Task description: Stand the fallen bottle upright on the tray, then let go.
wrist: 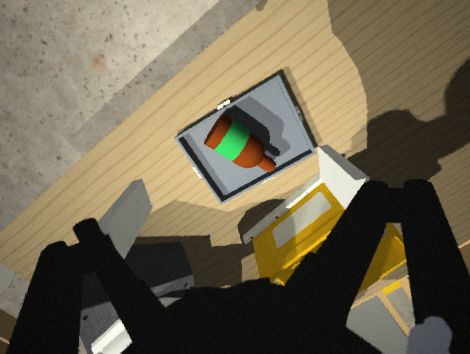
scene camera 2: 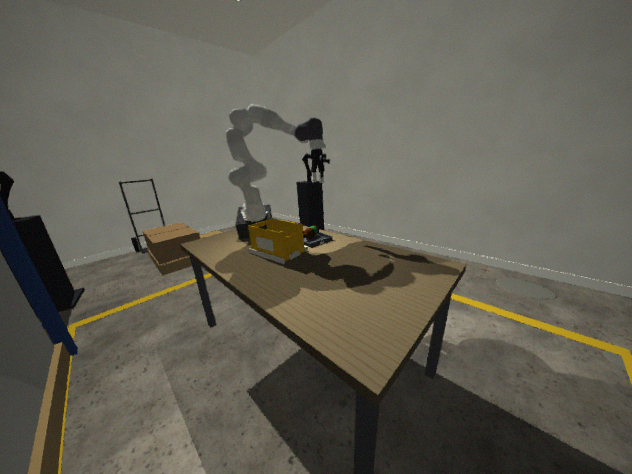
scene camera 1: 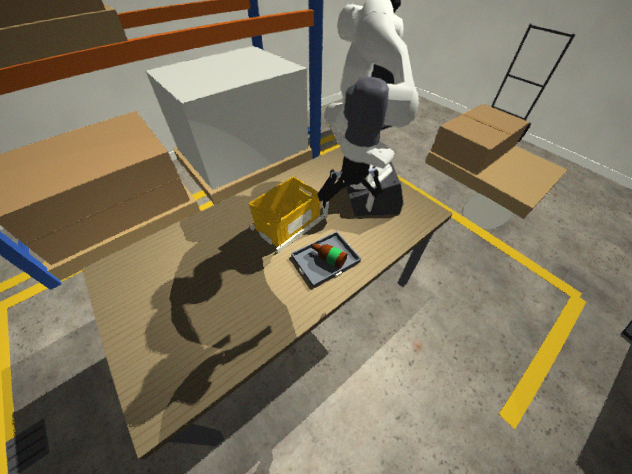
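Observation:
A brown bottle (scene camera 1: pixel 332 256) (scene camera 2: pixel 309 232) (wrist: pixel 234 141) with a green band lies on its side in the grey tray (scene camera 1: pixel 304 262) (scene camera 2: pixel 323 239) (wrist: pixel 291 115). In the wrist view its base points to the upper left, and its neck points to the lower right, towards the tray wall near the yellow crate. My gripper (scene camera 1: pixel 351 201) (scene camera 2: pixel 316 179) (wrist: pixel 231 178) is open and empty, high above the table. In the wrist view the bottle and tray show beyond and between the wide-spread fingers. The bottle is partly hidden by the crate in the second scene view.
A yellow crate (scene camera 1: pixel 282 210) (scene camera 2: pixel 275 237) (wrist: pixel 267 251) stands close beside the tray, on its neck side. The robot base (scene camera 1: pixel 377 196) (scene camera 2: pixel 241 232) stands at the table's end. The tray lies near the long edge of the wooden table (scene camera 1: pixel 239 306) (scene camera 2: pixel 347 316) (wrist: pixel 165 145).

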